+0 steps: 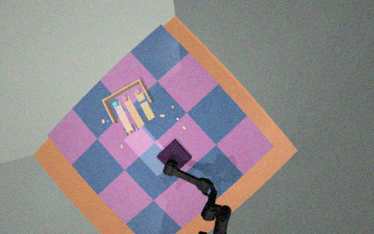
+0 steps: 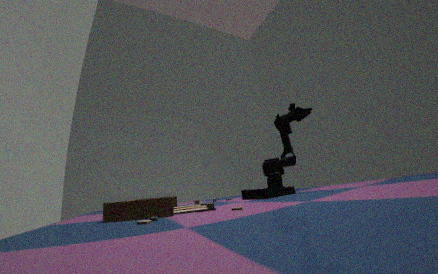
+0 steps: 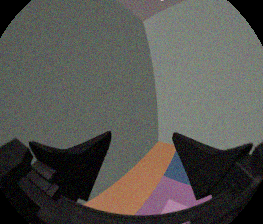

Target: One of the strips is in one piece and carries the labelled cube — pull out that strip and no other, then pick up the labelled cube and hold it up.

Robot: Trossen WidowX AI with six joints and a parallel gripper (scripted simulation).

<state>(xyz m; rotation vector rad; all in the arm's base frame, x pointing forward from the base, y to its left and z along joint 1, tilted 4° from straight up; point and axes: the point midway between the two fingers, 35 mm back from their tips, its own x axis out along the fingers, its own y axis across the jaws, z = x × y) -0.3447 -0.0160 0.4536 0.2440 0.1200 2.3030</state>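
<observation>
Right now my gripper tip is 81 cm short of the strip, 47 cm above it and 12 cm to the left of it.
</observation>
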